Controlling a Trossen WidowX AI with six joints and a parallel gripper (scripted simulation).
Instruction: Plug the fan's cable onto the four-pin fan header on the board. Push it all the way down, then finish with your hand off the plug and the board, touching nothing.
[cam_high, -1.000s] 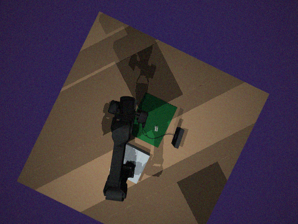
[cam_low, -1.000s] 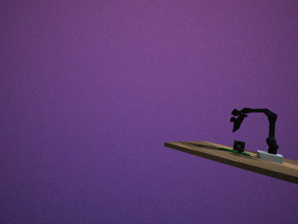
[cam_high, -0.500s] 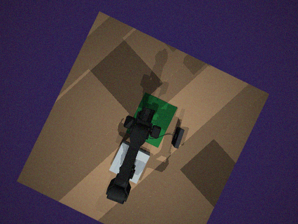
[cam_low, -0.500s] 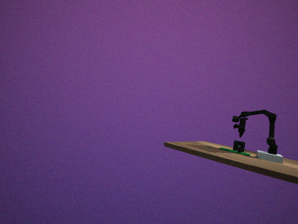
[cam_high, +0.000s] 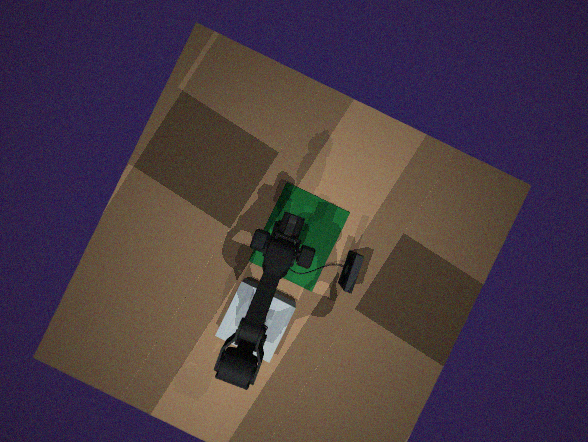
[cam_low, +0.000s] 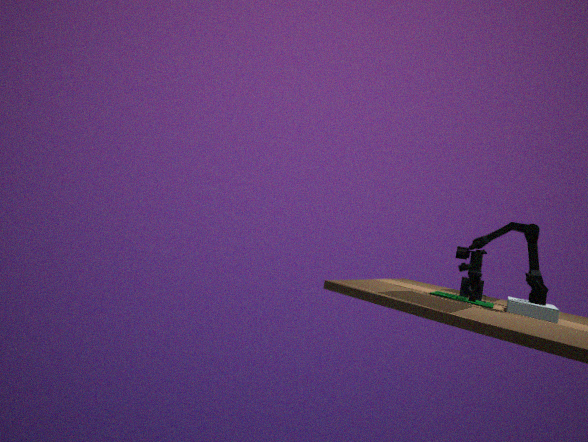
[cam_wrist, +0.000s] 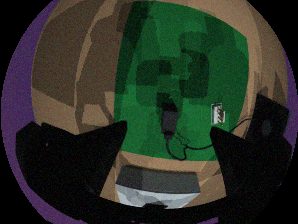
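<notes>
My gripper tip is now 40 mm above the dark plug and 10 mm past it. From my gripper tip the other things lie so: pale four-pin header 90 mm to the right, 70 mm below, 20 mm ahead; then black fan 220 mm to the right, 50 mm ahead, 10 mm below; then green board 80 mm below, 50 mm ahead, 30 mm to the right.
</notes>
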